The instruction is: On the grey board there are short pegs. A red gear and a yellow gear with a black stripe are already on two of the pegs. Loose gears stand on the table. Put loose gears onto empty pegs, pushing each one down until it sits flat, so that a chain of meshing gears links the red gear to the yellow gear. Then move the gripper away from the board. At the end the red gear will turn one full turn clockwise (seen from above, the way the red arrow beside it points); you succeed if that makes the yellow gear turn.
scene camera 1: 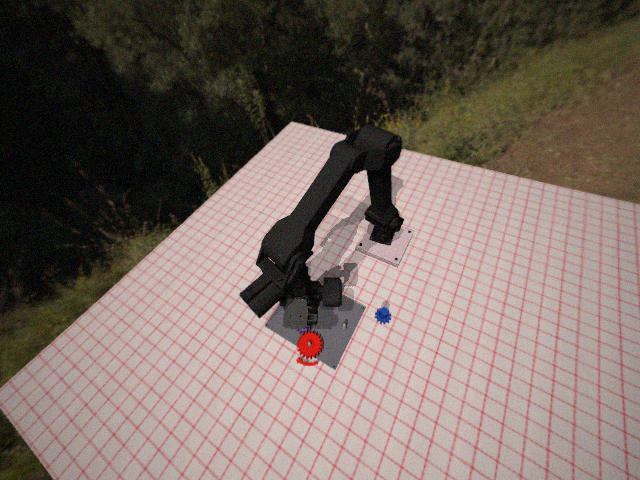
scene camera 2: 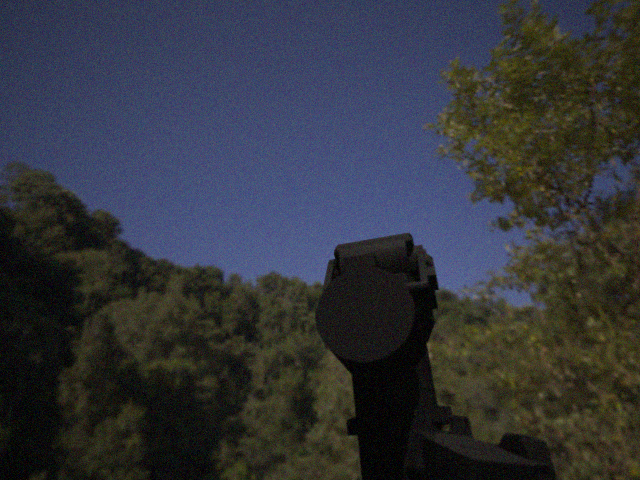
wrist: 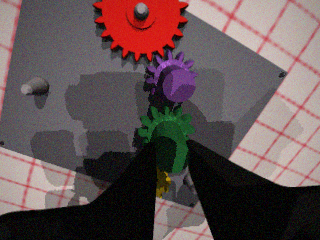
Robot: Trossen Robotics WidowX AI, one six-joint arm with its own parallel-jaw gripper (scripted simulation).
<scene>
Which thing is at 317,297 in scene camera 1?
My gripper.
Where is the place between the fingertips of my gripper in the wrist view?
170,147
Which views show the green gear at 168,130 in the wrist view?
The wrist view only.
</scene>
